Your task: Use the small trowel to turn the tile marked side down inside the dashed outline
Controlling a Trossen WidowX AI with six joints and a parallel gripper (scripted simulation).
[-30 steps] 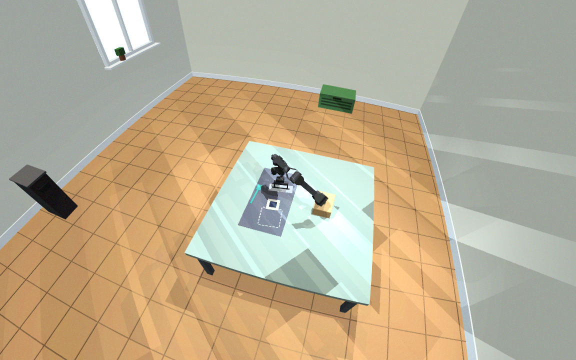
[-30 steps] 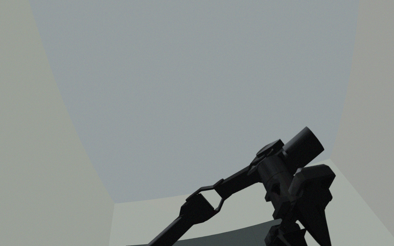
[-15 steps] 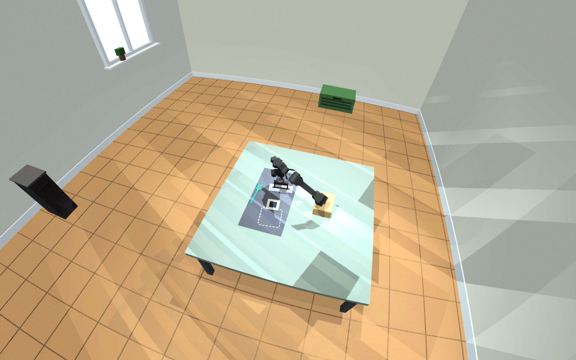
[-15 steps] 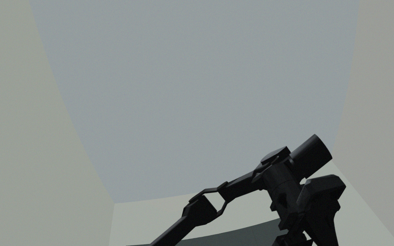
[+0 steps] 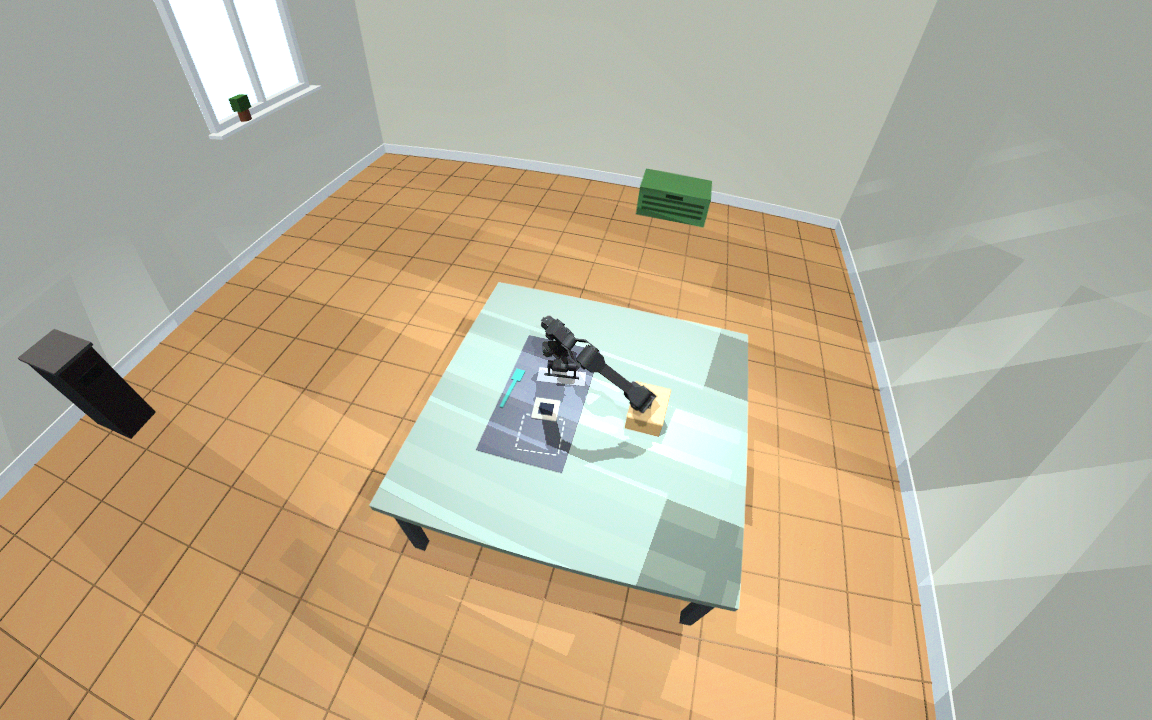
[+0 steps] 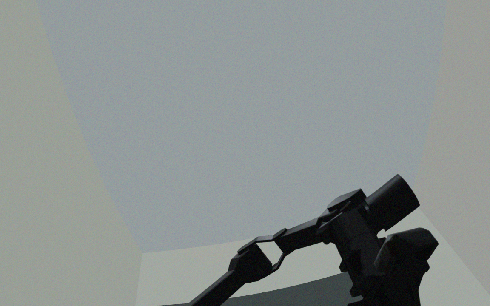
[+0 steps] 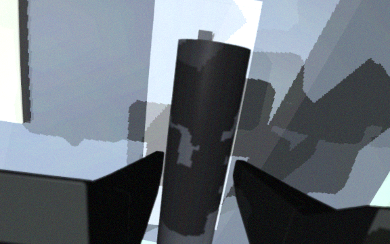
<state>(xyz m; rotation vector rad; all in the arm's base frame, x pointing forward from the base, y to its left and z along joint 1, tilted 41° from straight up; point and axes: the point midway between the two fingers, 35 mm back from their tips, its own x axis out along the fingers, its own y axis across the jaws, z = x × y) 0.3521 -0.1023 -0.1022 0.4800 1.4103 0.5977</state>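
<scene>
My gripper tip is now 30 mm above the trowel and 20 mm short of it. From my gripper tip the other things lie so: teal tool (190 mm ahead, 90 mm to the left, 60 mm below); dark grey mat (120 mm to the left, 80 mm below, 50 mm ahead); white tile (190 mm to the left, 60 mm below, 20 mm ahead).
</scene>
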